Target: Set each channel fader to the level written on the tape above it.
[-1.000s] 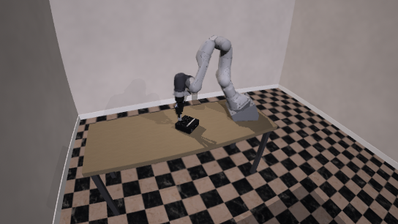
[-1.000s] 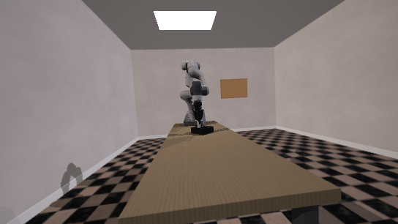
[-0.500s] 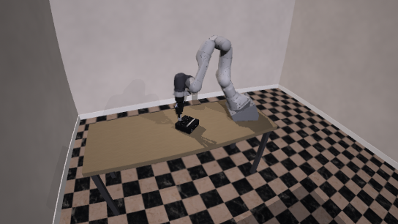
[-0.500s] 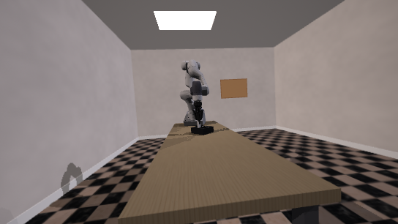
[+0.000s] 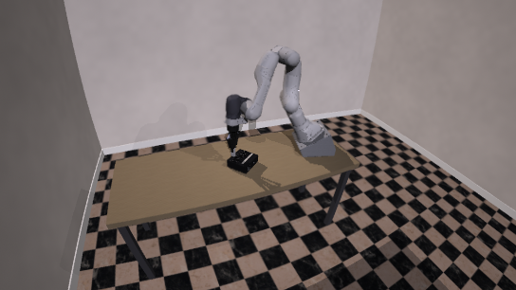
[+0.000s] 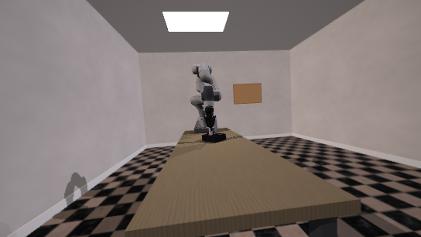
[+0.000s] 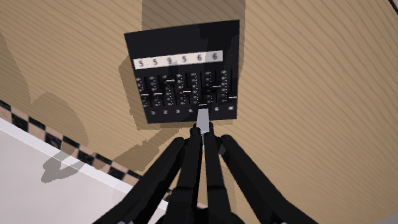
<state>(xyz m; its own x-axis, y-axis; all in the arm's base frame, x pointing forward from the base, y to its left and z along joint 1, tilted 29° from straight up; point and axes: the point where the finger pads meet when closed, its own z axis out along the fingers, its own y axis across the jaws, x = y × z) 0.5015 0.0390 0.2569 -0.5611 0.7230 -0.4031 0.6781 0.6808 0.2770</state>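
The master fader lies 50 mm to the left of my hand, 30 mm below it and 20 mm ahead of it. Round my hand: channel fader cap (70 mm behind, 30 mm below, 20 mm to the left).
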